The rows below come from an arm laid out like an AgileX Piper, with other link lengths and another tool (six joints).
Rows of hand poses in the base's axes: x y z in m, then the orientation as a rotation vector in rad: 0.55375, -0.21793, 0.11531, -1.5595, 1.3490, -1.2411; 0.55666, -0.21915, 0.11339, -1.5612, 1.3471, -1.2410; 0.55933, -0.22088, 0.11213, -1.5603, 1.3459, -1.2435; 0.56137, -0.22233, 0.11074, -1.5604, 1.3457, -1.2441; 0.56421, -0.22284, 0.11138, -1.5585, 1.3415, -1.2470; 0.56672, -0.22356, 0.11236, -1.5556, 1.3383, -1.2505; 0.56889, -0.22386, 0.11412, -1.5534, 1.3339, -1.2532; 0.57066, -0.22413, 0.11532, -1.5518, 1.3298, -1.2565; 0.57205, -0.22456, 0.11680, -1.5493, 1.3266, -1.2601; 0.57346, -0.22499, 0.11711, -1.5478, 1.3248, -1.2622; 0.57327, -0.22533, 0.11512, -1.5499, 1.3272, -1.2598
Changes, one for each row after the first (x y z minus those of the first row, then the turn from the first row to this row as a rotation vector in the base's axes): 0.00291, -0.00122, -0.00192, -0.0011, 0.0001, 0.0016; 0.00558, -0.00295, -0.00318, -0.0024, -0.0017, 0.0011; 0.00762, -0.00440, -0.00457, -0.0028, -0.0019, 0.0010; 0.01046, -0.00491, -0.00393, -0.0041, -0.0060, 0.0021; 0.01297, -0.00563, -0.00295, -0.0050, -0.0103, 0.0022; 0.01514, -0.00593, -0.00119, -0.0060, -0.0146, 0.0035; 0.01691, -0.00620, 0.00001, -0.0077, -0.0186, 0.0044; 0.01830, -0.00663, 0.00149, -0.0090, -0.0227, 0.0045; 0.01971, -0.00706, 0.00180, -0.0097, -0.0251, 0.0045; 0.01952, -0.00740, -0.00019, -0.0090, -0.0219, 0.0043
